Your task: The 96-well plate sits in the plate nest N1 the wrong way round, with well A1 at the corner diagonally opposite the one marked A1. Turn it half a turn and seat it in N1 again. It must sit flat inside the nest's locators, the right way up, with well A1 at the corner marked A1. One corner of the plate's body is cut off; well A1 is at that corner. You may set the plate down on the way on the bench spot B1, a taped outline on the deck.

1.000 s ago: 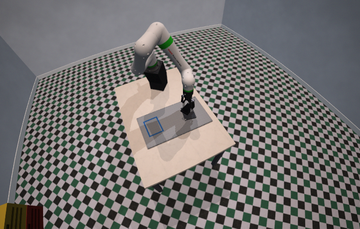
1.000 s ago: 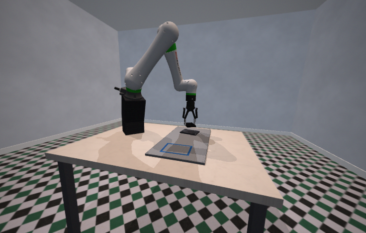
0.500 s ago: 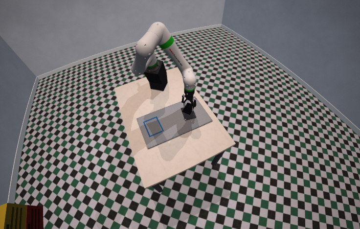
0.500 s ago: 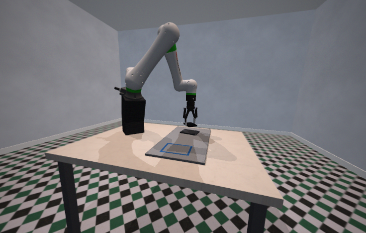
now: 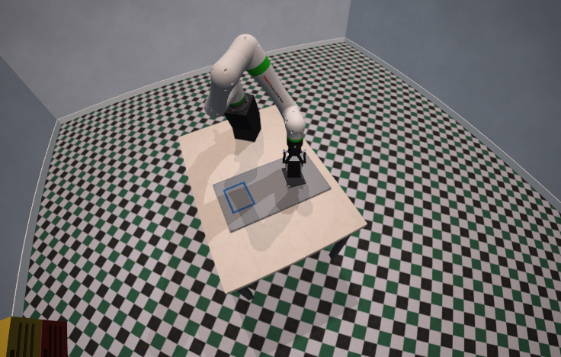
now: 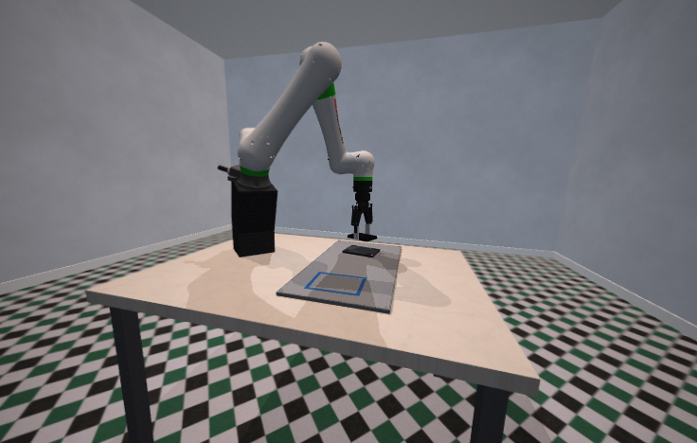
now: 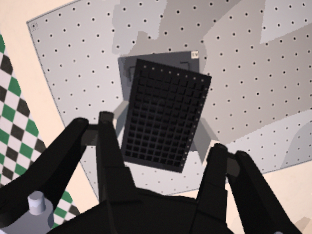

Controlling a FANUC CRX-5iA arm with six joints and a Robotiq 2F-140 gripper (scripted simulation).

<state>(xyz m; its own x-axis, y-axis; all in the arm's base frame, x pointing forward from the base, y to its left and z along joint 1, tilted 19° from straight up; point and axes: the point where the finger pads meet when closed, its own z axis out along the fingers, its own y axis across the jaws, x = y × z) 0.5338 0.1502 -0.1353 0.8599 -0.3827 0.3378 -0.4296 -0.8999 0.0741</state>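
My hand is 20 mm above the black 96-well plate. From my hand the other things lie so: dark plate nest N1 (100 mm below); white A1 mark (90 mm below, 70 mm to the right, 70 mm ahead).
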